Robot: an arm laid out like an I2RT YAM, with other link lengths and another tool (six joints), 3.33 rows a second.
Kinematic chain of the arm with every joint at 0, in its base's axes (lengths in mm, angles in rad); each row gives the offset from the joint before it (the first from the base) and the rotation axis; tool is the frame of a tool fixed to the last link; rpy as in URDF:
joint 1: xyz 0 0 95.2 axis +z
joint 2: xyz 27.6 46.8 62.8 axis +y
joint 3: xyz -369.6 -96.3 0 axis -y
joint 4: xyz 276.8 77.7 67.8 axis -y
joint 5: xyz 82.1 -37.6 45 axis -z
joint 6: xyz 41.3 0 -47 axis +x
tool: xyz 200 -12 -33 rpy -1.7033 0.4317 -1.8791
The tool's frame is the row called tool.
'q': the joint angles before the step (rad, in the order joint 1, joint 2, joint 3, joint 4, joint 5, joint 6). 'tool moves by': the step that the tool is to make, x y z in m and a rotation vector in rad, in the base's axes. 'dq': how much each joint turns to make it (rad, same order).
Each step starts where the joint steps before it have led.
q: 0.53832 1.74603 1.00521 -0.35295 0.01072 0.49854
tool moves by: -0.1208 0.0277 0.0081 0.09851 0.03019 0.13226
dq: 0.18078 -0.24743 -0.25496 0.04289 -0.06277 0.08879
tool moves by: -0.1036 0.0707 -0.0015 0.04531 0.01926 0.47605
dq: 0.25807 -0.00890 -0.02765 0.01870 -0.14566 -0.16960
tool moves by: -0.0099 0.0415 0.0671 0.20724 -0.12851 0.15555
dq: 0.04749 -0.12765 0.01663 0.07953 -0.06610 -0.08786
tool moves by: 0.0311 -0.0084 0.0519 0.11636 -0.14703 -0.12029
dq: -0.00321 -0.14228 -0.02263 0.06285 0.12998 0.03202
